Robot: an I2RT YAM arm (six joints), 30 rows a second.
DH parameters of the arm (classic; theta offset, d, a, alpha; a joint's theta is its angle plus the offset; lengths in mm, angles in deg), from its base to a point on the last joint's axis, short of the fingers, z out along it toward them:
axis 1: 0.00 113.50 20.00 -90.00
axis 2: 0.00 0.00 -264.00 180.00
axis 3: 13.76 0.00 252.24 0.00
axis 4: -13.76 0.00 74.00 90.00
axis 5: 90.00 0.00 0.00 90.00
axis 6: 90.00 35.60 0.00 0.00
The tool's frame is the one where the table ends.
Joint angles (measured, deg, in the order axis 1, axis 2, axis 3, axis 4, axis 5, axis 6), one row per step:
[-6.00, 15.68, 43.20, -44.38, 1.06, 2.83]
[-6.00, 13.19, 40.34, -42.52, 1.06, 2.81]
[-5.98, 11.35, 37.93, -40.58, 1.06, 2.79]
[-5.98, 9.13, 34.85, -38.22, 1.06, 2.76]
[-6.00, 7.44, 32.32, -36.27, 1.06, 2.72]
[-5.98, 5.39, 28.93, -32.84, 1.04, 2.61]
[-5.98, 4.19, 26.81, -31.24, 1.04, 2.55]
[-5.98, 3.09, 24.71, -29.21, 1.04, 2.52]
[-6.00, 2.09, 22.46, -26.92, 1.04, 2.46]
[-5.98, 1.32, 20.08, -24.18, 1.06, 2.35]
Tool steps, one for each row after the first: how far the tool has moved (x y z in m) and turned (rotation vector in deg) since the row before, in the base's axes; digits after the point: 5 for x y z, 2 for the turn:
[-0.00099, 0.00010, -0.00960, -0.17, -1.48, 0.01]
[0.00050, -0.00003, -0.00765, -0.16, -1.36, 0.03]
[0.00126, -0.00013, -0.01018, -0.19, -1.49, 0.01]
[0.00164, -0.00019, -0.00850, -0.15, -1.10, -0.01]
[0.00328, -0.00031, -0.01010, -0.32, -2.07, 0.06]
[0.00216, -0.00023, -0.00747, -0.13, -0.67, 0.01]
[0.00252, -0.00026, -0.00667, -0.14, -1.02, 0.00]
[0.00315, -0.00036, -0.00715, -0.17, -1.03, -0.01]
[0.00399, -0.00040, -0.00732, -0.23, -1.11, 0.01]

